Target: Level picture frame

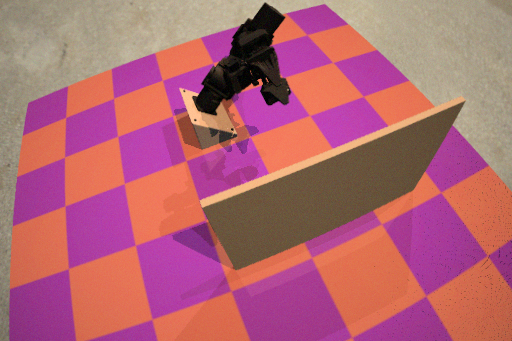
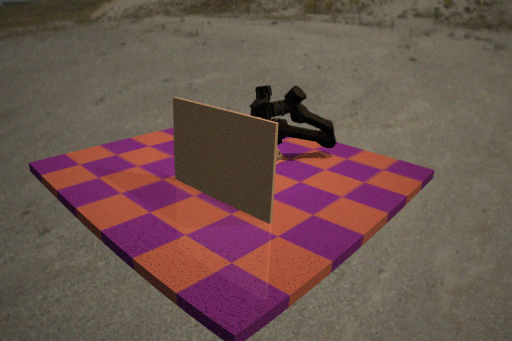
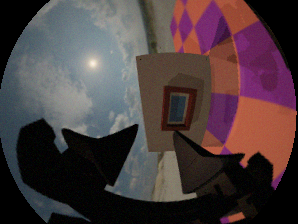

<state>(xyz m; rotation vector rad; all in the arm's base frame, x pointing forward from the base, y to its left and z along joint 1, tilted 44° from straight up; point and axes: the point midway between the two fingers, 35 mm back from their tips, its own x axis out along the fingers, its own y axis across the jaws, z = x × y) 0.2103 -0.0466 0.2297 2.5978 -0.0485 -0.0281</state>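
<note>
The picture frame is 170 mm ahead of my gripper tip, 90 mm below it and 20 mm to the left of it. Also, from my gripper tip: wall panel 180 mm ahead, 100 mm below, 20 mm to the left.
</note>
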